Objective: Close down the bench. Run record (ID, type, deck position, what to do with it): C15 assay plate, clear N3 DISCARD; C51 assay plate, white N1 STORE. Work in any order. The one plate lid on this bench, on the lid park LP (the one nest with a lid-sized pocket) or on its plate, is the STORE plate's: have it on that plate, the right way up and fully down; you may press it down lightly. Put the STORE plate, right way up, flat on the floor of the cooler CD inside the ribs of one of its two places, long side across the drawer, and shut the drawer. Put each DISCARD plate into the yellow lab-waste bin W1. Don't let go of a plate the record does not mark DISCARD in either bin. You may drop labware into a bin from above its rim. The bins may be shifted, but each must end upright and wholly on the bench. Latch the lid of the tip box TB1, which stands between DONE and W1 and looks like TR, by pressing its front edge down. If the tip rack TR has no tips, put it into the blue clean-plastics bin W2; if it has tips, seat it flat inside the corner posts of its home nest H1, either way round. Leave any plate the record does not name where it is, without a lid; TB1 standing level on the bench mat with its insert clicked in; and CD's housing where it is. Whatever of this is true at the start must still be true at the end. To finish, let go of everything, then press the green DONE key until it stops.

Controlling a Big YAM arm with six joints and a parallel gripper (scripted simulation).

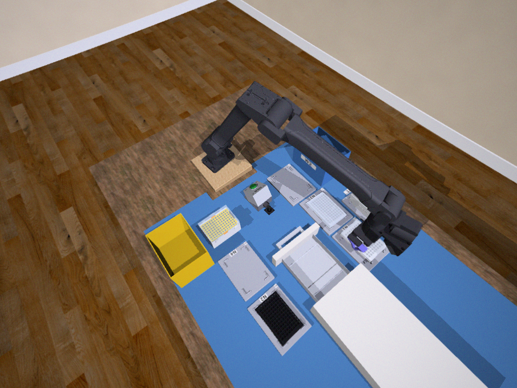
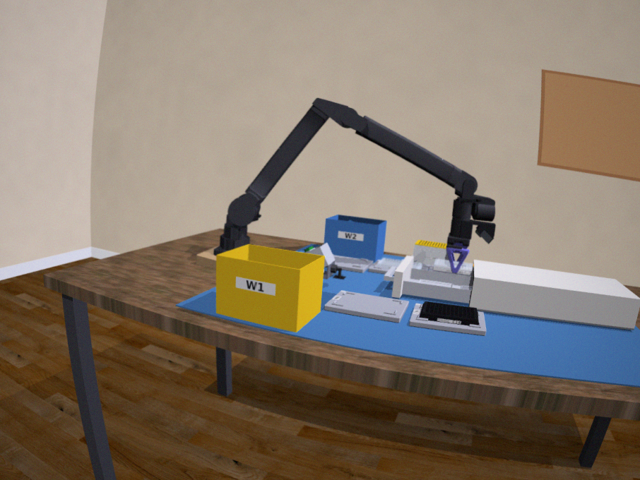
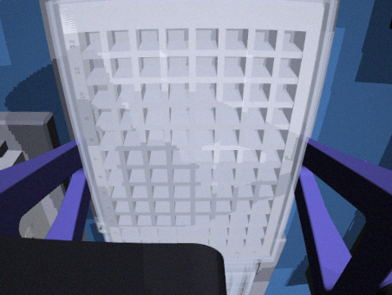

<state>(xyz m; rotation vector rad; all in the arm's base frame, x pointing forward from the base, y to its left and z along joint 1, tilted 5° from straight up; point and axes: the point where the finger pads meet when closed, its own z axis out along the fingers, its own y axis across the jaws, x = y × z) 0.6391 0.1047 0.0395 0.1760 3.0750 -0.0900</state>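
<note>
The nest N1 lies 3 cm below my hand. Also, from my hand: tip rack TR (14 cm to the left, 7 cm behind, 2 cm above); then clear plate lid (right at my hand); then white plate (right at my hand).
</note>
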